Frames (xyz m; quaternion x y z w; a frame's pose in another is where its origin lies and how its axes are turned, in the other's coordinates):
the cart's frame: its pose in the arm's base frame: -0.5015 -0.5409 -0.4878 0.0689 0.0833 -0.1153 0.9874
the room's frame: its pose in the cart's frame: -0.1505 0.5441 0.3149 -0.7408 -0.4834 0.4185 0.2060
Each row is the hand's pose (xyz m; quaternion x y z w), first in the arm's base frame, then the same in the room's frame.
Working: the arm's base frame: its pose in the room's frame: 0.1509 0.0551 -0.4508 0.7382 0.4036 -0.4179 0.3430

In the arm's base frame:
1: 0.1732 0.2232 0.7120 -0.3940 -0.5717 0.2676 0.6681
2: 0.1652 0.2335 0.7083 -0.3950 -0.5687 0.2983 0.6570
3: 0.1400 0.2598 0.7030 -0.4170 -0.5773 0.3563 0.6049
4: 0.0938 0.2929 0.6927 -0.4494 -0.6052 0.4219 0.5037
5: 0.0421 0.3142 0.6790 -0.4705 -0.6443 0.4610 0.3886
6: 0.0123 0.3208 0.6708 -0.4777 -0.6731 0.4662 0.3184
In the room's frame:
1: 0.1620 -0.5900 -0.8637 0.2271 0.0407 -0.4504 0.8625
2: 0.1698 -0.5939 -0.8533 0.2322 0.0150 -0.4326 0.8710
3: 0.1866 -0.6088 -0.8241 0.2060 -0.0426 -0.3884 0.8971
4: 0.2043 -0.6289 -0.7729 0.1350 -0.1279 -0.3312 0.9251
5: 0.2109 -0.6427 -0.7174 0.0423 -0.2078 -0.2900 0.9332
6: 0.2099 -0.6479 -0.6863 -0.0219 -0.2469 -0.2772 0.9283

